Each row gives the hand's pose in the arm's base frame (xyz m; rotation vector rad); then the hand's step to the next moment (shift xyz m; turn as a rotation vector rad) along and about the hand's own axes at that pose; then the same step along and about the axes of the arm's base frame.
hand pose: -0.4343 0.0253 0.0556 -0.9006 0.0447 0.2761
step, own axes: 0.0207 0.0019 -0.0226 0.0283 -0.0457 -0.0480
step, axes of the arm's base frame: 0.0212 -0.0120 -0.0187 0.0427 -0.0581 0.0008
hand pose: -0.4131 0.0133 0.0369 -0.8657 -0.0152 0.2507
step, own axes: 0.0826 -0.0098 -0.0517 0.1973 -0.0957 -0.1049
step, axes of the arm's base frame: 0.0882 -0.0264 -0.0335 0.2238 -0.0940 -0.0133
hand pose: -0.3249 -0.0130 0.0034 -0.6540 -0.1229 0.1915
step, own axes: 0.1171 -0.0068 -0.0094 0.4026 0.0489 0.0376
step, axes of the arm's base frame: 0.1168 0.0144 0.0030 0.3793 0.1469 0.0210
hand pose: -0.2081 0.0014 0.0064 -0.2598 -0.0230 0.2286
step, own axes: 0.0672 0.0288 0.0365 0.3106 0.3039 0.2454
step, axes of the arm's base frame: 0.0572 0.0515 0.0274 0.2225 0.4182 0.1568
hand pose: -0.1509 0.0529 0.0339 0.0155 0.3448 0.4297
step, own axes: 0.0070 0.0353 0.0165 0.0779 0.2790 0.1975
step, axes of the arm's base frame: -0.0029 0.0359 0.0163 0.0185 0.2972 0.1850
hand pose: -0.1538 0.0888 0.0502 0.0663 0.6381 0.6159
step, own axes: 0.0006 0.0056 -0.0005 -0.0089 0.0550 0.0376
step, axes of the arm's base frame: -0.0028 0.0049 0.0006 -0.0124 0.0449 0.0484
